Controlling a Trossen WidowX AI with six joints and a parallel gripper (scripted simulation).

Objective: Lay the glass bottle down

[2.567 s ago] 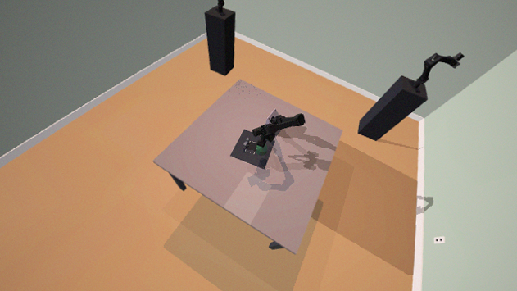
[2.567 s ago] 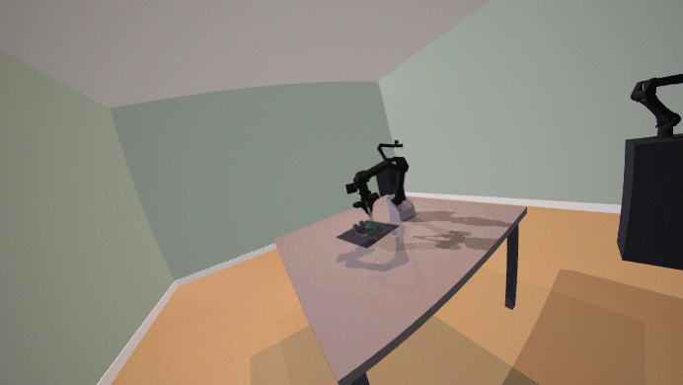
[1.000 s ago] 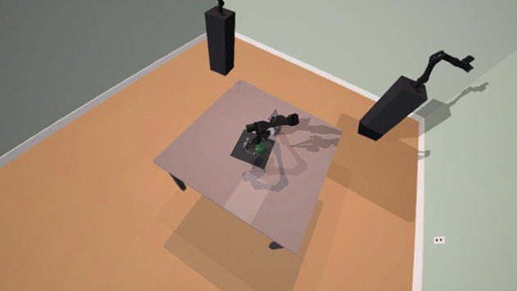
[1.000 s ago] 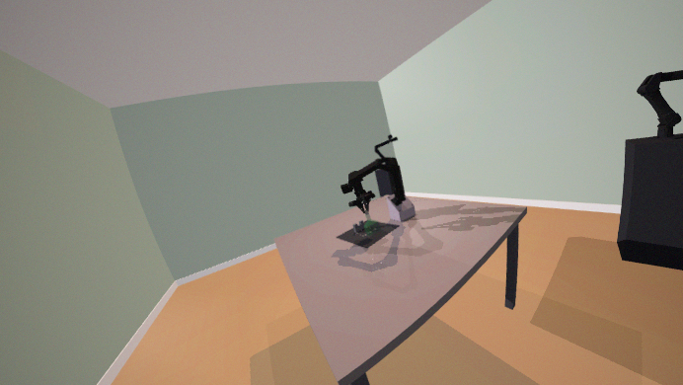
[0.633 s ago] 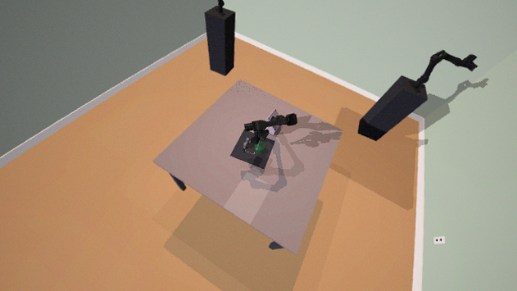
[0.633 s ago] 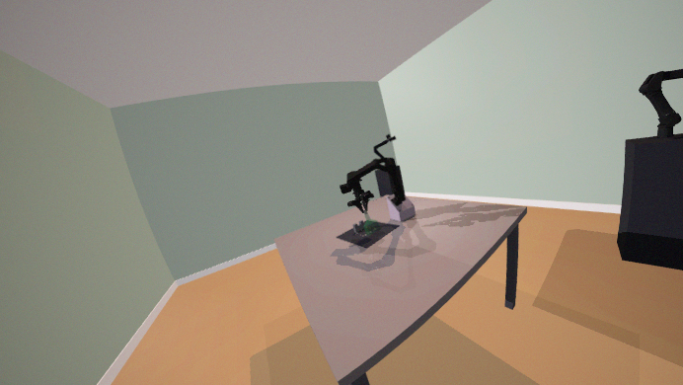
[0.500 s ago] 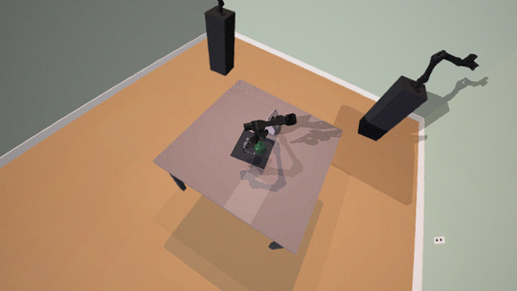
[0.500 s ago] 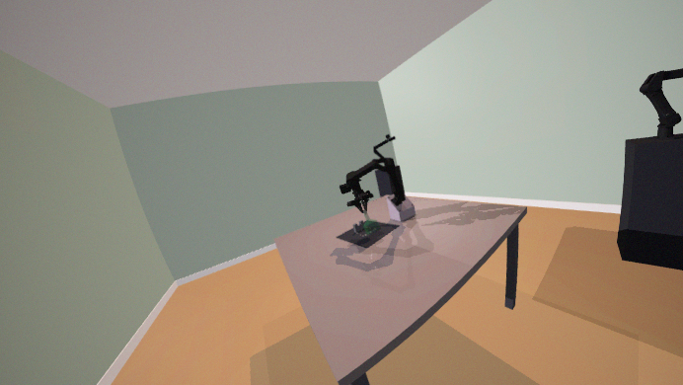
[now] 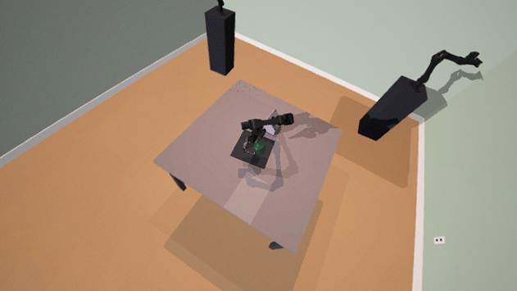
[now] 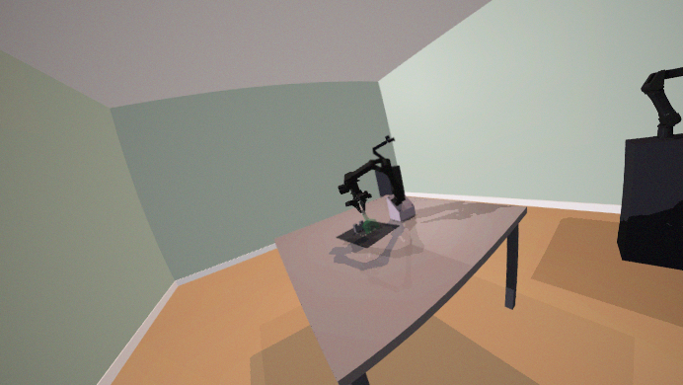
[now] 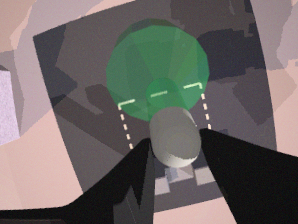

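Now: gripper tip 4 cm above the green glass bottle and 2 cm to the right of it. Round my gripper tip: dark mat 14 cm below.
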